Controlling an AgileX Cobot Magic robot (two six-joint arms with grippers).
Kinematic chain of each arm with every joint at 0, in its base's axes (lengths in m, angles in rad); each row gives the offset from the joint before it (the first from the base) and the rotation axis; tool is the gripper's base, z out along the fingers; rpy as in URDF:
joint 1: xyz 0 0 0.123 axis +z
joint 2: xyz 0 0 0 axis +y
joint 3: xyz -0.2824 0 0.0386 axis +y
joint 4: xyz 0.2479 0 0.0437 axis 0.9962 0 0.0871
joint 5: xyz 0 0 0 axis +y
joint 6: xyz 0.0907 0 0.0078 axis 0.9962 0 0.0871
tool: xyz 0 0 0 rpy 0 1.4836 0
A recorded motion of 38 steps. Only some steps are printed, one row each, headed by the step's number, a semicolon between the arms.
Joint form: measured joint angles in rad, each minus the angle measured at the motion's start. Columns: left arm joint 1, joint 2, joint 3, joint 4, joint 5, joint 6; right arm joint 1, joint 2, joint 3, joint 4, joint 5, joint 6.
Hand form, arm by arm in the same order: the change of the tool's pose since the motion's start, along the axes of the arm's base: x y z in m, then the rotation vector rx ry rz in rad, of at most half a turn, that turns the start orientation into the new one. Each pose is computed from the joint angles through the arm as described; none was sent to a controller.
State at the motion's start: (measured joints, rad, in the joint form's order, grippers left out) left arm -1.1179 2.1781 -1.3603 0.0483 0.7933 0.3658; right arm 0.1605 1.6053 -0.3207 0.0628 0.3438 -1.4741
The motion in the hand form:
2: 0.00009 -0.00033 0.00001 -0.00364 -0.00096 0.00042; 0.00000 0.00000 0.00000 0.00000 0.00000 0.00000
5: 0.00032 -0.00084 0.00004 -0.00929 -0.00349 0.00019; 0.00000 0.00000 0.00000 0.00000 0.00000 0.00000
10: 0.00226 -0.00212 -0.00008 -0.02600 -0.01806 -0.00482; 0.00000 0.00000 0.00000 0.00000 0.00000 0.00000
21: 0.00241 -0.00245 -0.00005 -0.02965 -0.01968 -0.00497; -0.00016 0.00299 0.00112 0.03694 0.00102 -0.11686
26: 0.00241 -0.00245 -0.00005 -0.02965 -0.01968 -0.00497; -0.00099 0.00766 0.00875 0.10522 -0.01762 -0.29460
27: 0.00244 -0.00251 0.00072 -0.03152 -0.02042 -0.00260; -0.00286 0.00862 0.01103 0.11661 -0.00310 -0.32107
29: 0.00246 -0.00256 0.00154 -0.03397 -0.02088 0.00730; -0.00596 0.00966 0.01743 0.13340 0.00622 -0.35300
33: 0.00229 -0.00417 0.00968 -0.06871 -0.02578 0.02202; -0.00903 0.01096 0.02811 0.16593 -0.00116 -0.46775
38: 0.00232 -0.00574 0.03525 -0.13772 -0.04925 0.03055; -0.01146 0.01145 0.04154 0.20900 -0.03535 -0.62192
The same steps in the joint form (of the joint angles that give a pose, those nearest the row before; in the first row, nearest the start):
2: 0.0000 0.0000 0.0000 -0.0008 -0.0037 0.0000; 0.0000 0.0000 0.0000 0.0000 0.0000 0.0000
5: 0.0000 0.0000 0.0000 -0.0008 -0.0099 0.0000; 0.0000 0.0000 0.0000 0.0000 0.0000 0.0000
10: 0.0018 0.0007 0.0000 0.0080 -0.0320 0.0000; 0.0000 0.0000 0.0000 0.0000 0.0000 0.0000
21: 0.0018 0.0007 0.0000 0.0080 -0.0360 0.0000; 0.0000 -0.0066 0.0007 0.0972 0.0000 0.0265
26: 0.0018 0.0007 0.0000 0.0080 -0.0360 0.0000; 0.0000 -0.0550 0.0060 0.2469 0.0102 0.0679
27: 0.0018 -0.0012 0.0000 0.0080 -0.0360 -0.0024; 0.0000 -0.0692 0.0060 0.2648 0.0359 0.0807
29: 0.0018 -0.0033 0.0000 0.0080 -0.0360 -0.0123; 0.0000 -0.1097 0.0060 0.2741 0.0803 0.1105
33: 0.0018 -0.0242 0.0018 -0.0052 -0.0501 -0.0187; 0.0000 -0.1780 0.0060 0.2888 0.1248 0.2219
38: 0.0018 -0.0872 0.0018 -0.0156 -0.0594 -0.0208; 0.0000 -0.2659 0.0060 0.2910 0.1528 0.3858

